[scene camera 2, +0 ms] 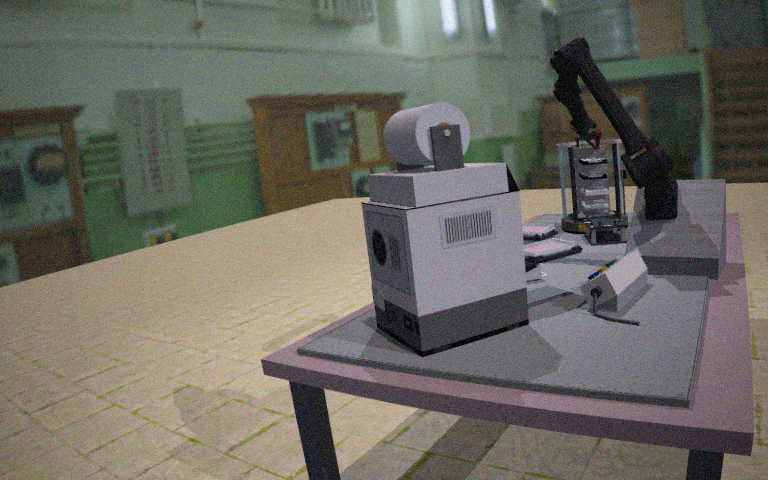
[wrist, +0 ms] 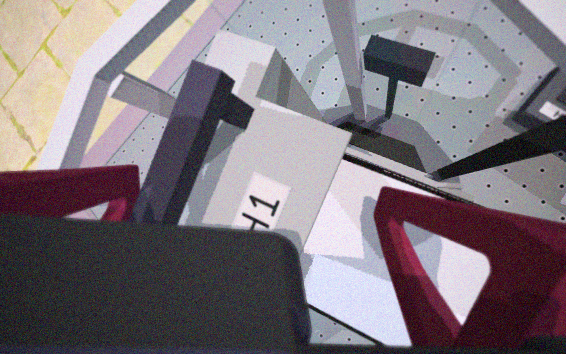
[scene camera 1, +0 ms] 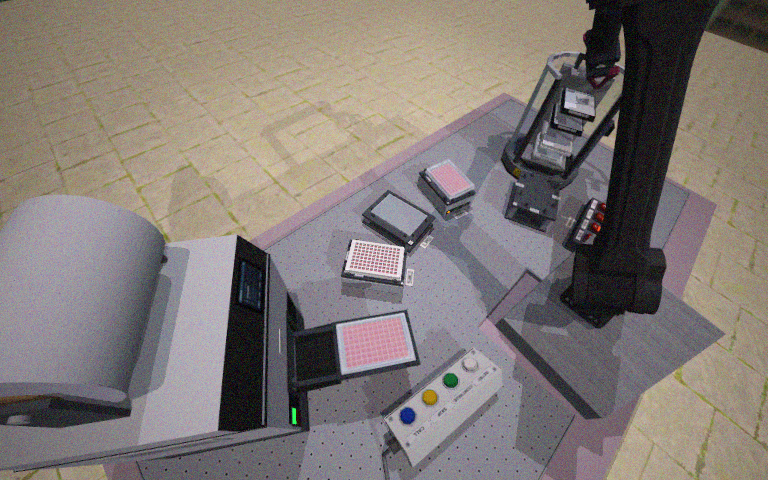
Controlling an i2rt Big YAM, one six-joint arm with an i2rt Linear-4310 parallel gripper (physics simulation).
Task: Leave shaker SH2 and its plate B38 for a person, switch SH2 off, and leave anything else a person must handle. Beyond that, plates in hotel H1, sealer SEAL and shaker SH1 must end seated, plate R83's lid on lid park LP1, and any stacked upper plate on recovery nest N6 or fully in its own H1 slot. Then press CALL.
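Seen in the pictures: gripper, between the fingertips: (scene camera 2: 591,143) (wrist: 263,191) (scene camera 1: 595,73); arm's base, origin of its link: (scene camera 2: 662,201) (scene camera 1: 599,290).
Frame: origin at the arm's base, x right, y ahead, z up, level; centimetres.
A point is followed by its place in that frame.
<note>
My gripper (scene camera 1: 603,76) @[x 48.6, y 32.5, z 14.7 cm] (scene camera 2: 590,138) @[x 48.6, y 32.5, z 14.7 cm] (wrist: 263,191) @[x 48.6, y 32.5, z 14.7 cm] is open and empty at the top of hotel H1 (scene camera 1: 513,160) @[x 35.6, y 37.6, z -11.9 cm] (scene camera 2: 574,226) @[x 34.8, y 37.2, z -13.7 cm] (wrist: 300,150) @[x 49.0, y 30.4, z 13.8 cm]. Its fingers stand either side of the H1 label in the wrist view. Several plates sit in the hotel, the upper one (scene camera 1: 578,101) @[x 41.9, y 31.1, z 9.5 cm] (scene camera 2: 593,161) @[x 36.4, y 29.0, z 9.1 cm] dark-edged. Sealer SEAL (scene camera 1: 195,294) @[x -53.8, y 34.5, z 16.6 cm] (scene camera 2: 464,266) @[x -67.3, y 26.3, z -1.3 cm] has its tray out with a pink plate (scene camera 1: 375,342) @[x -37.7, y 21.3, z -3.9 cm] on it. A pink plate (scene camera 1: 450,177) @[x 9.6, y 43.6, z -9.1 cm] and a white plate with red wells (scene camera 1: 374,259) @[x -24.6, y 36.9, z -9.9 cm] sit on separate stations. Station labels, SH1 and SH2 included, are unreadable. The blue button (scene camera 1: 407,415) @[x -40.5, y 9.4, z -9.4 cm] is beside the CALL label.
A grey-topped dark station (scene camera 1: 399,213) @[x -9.4, y 44.5, z -11.9 cm] stands between the two plate stations. A dark nest (scene camera 1: 532,202) @[x 22.1, y 23.0, z -10.4 cm] stands in front of the hotel. A switch box (scene camera 1: 592,219) @[x 33.2, y 8.4, z -12.4 cm] with red rockers is beside the arm. The button box (scene camera 1: 453,413) @[x -34.6, y 4.5, z -8.3 cm] (scene camera 2: 623,285) @[x -39.6, y 2.9, z -12.0 cm] stands near the sealer tray.
</note>
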